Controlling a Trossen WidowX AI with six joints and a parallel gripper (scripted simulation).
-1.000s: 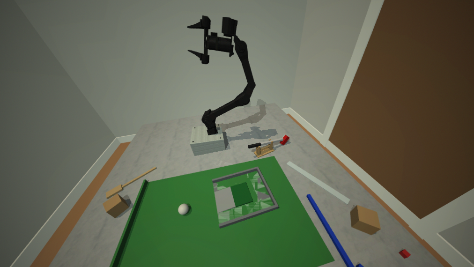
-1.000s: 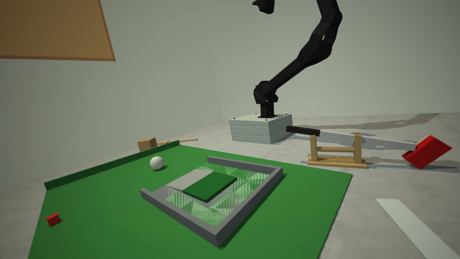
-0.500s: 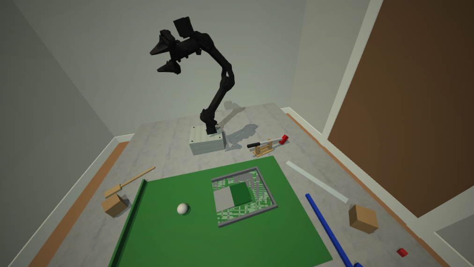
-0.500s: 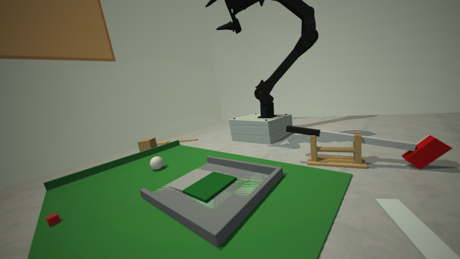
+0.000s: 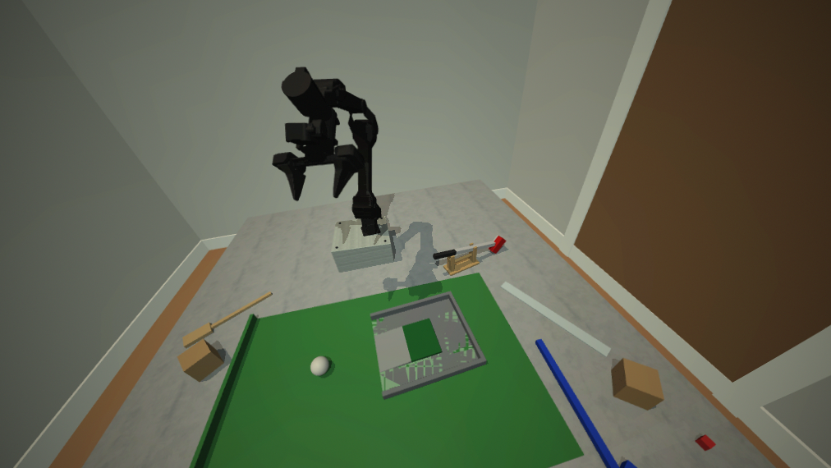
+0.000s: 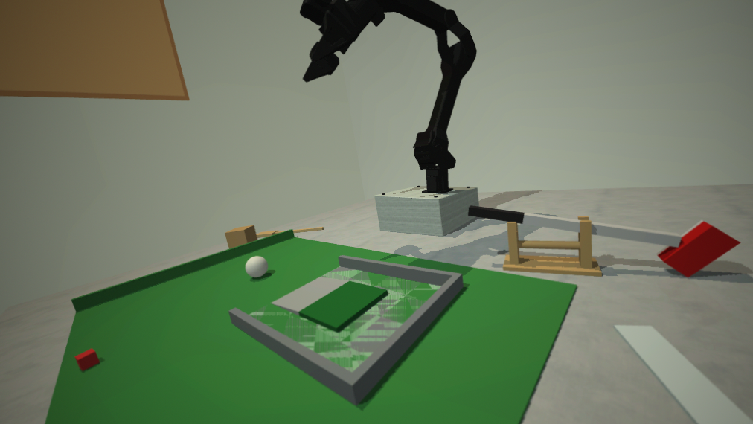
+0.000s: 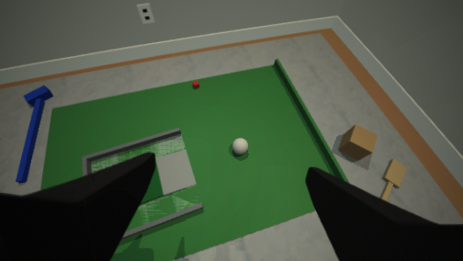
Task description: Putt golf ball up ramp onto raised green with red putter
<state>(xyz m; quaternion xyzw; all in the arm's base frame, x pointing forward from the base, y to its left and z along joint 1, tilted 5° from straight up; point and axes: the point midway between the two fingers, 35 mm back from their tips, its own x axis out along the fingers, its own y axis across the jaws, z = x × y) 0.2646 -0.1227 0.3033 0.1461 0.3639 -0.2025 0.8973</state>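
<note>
Right now my gripper tip is 38 cm to the right of the stand, 35 cm above it and 5 cm past it. Also, from my gripper tip: white golf ball: 36 cm below, 14 cm ahead, 11 cm to the right; then tan mallet: 41 cm to the right, 38 cm below, 12 cm behind; then green mat: 39 cm below, 20 cm ahead, 2 cm to the left.
</note>
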